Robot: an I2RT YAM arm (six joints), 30 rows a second.
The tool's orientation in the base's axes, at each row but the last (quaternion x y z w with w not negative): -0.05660 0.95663 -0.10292 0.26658; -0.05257 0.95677 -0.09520 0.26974; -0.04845 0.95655 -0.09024 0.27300; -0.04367 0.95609 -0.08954 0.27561; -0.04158 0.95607 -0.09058 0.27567; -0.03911 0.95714 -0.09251 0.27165; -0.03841 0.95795 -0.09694 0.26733; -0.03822 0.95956 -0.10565 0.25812; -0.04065 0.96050 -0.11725 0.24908; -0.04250 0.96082 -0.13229 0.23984; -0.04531 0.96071 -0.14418 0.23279
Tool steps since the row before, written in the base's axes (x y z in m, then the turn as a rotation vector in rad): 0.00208 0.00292 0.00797 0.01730 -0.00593 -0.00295; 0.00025 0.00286 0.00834 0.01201 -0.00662 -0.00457; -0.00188 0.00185 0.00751 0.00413 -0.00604 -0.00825; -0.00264 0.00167 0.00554 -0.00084 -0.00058 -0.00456; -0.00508 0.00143 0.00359 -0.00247 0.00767 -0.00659; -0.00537 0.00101 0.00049 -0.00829 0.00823 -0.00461; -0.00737 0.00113 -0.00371 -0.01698 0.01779 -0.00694; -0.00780 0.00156 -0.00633 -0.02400 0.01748 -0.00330; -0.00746 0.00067 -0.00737 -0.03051 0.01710 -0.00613; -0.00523 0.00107 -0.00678 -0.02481 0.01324 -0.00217; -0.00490 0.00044 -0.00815 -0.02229 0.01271 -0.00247
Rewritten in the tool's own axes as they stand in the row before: -0.00622 0.00092 -0.00607 -0.01229 -0.00602 0.01248; -0.00487 0.00102 -0.00728 -0.00688 -0.00609 0.01116; -0.00253 0.00040 -0.00754 0.00160 -0.00445 0.00996; -0.00087 0.00065 -0.00627 0.00315 0.00035 0.00343; 0.00224 0.00085 -0.00592 0.00452 0.00888 0.00301; 0.00418 0.00102 -0.00340 0.00838 0.00918 -0.00180; 0.00803 0.00203 -0.00091 0.01577 0.01920 -0.00594; 0.00962 0.00308 0.00113 0.02010 0.01822 -0.01250; 0.00987 0.00261 0.00247 0.02716 0.01868 -0.01319; 0.00750 0.00299 0.00304 0.02092 0.01378 -0.01296; 0.00782 0.00295 0.00456 0.01890 0.01331 -0.01141
